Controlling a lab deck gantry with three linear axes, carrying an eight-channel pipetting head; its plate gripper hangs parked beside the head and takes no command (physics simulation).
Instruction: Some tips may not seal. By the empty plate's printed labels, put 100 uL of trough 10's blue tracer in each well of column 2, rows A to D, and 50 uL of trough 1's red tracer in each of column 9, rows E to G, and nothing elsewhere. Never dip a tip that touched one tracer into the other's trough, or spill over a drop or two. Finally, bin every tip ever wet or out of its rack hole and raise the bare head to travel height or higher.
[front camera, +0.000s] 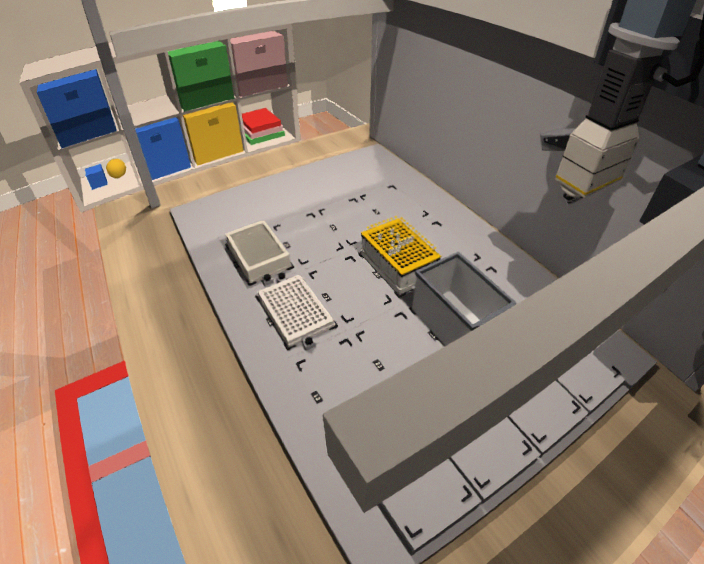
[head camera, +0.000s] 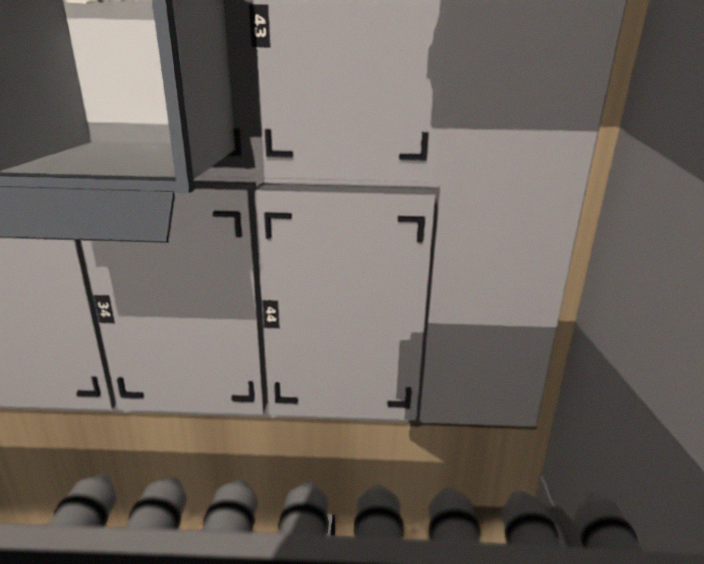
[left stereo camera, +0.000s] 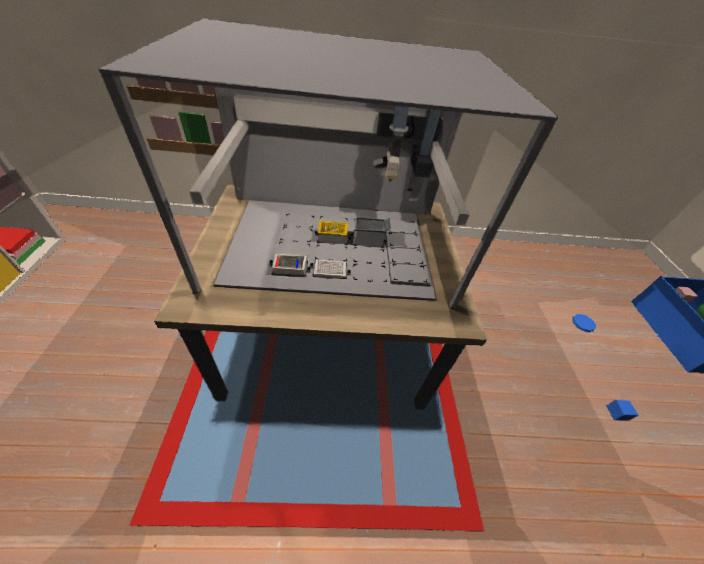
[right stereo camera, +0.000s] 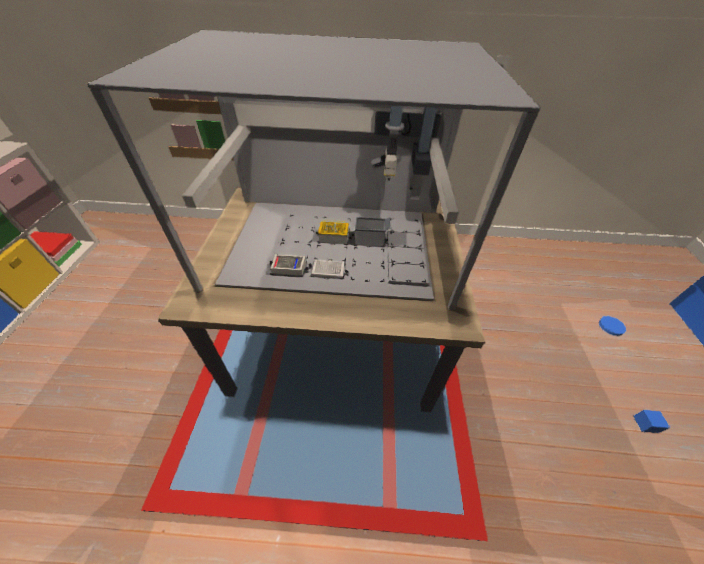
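Note:
The pipetting head hangs high at the back right; its nozzles are bare in the head view. The parked plate gripper is a dark block beside it; its fingers are unclear. The trough reservoir shows red at its left and blue at its right in the stereo views. The white plate stands right of it; well contents are too small to read. The yellow tip rack has grey patches mid-rack.
The open grey bin stands right of the tip rack. A thick frame beam crosses the front view and hides part of the bin. Numbered deck positions lie right of the bin. Frame posts stand at the table corners.

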